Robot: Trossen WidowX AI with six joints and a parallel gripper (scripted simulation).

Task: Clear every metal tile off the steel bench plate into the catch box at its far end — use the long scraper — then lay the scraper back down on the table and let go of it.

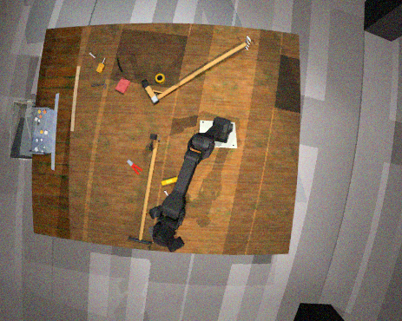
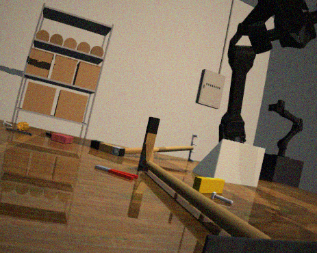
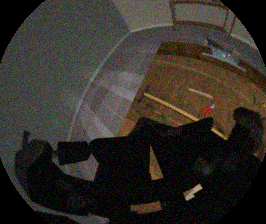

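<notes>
Now: the long scraper 140 mm ahead of my gripper tip, 110 mm to the right of it and 250 mm below it. The rest, counted from my gripper tip: yellow block (40 mm ahead, 190 mm to the right, 290 mm below); yellow tape roll (200 mm ahead, 710 mm to the right, 300 mm below); red-handled tool (250 mm ahead, 220 mm to the right, 310 mm below).
</notes>
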